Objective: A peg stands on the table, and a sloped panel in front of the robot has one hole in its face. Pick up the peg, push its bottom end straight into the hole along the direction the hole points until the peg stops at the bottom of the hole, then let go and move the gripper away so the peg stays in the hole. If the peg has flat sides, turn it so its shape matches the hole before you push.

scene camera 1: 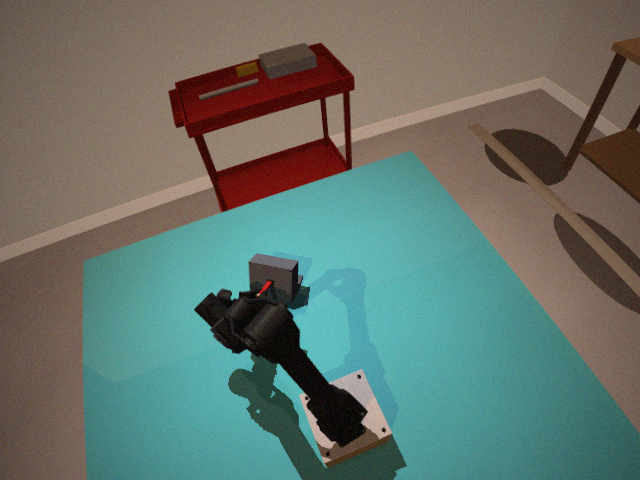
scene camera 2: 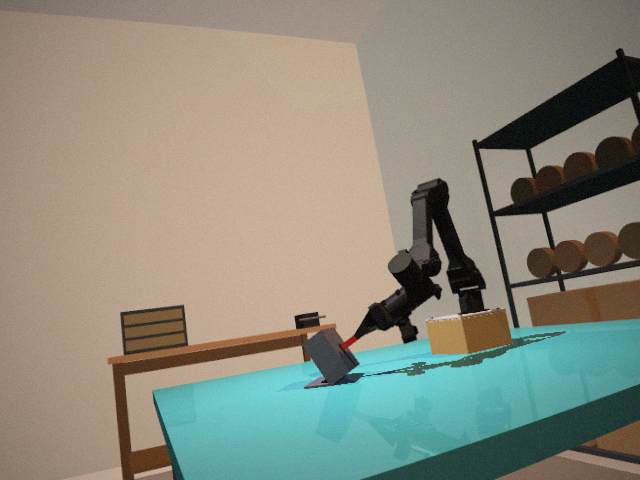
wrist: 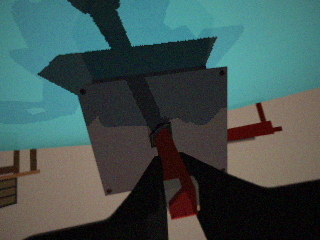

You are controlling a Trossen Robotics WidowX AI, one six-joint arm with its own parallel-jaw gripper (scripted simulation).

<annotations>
same spot on grey sloped panel: (wrist: 120, 115) = (scene camera 1: 281, 292)
</annotations>
